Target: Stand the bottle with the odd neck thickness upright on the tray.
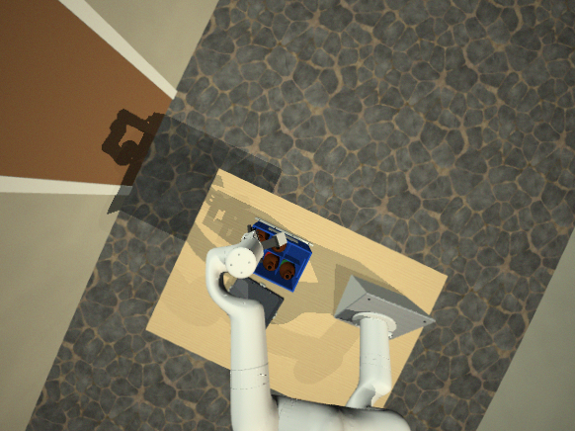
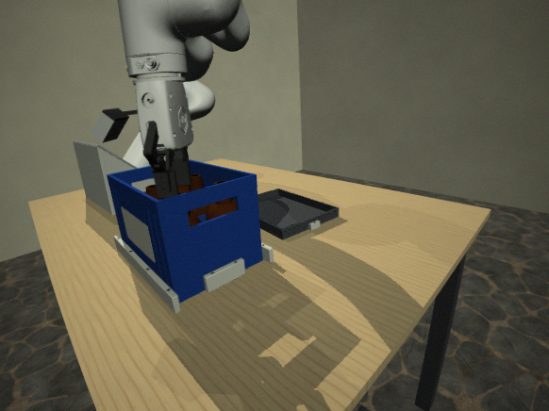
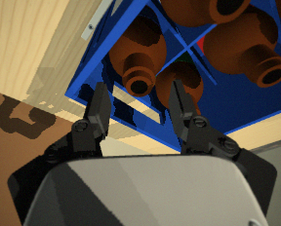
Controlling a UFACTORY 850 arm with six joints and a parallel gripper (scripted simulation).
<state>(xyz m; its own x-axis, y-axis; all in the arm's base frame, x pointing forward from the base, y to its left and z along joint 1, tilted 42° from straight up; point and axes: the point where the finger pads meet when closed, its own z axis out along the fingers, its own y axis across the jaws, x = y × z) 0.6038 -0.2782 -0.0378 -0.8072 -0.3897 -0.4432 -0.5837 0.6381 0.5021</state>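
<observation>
Now: hand 80 mm past the blue crate, 60 mm to the right of it and 100 mm above it. The rest, counted from my hand: brown bottle: 160 mm behind, 110 mm to the left, 100 mm below; dark tray: 50 mm behind, 340 mm to the left, 180 mm below.
</observation>
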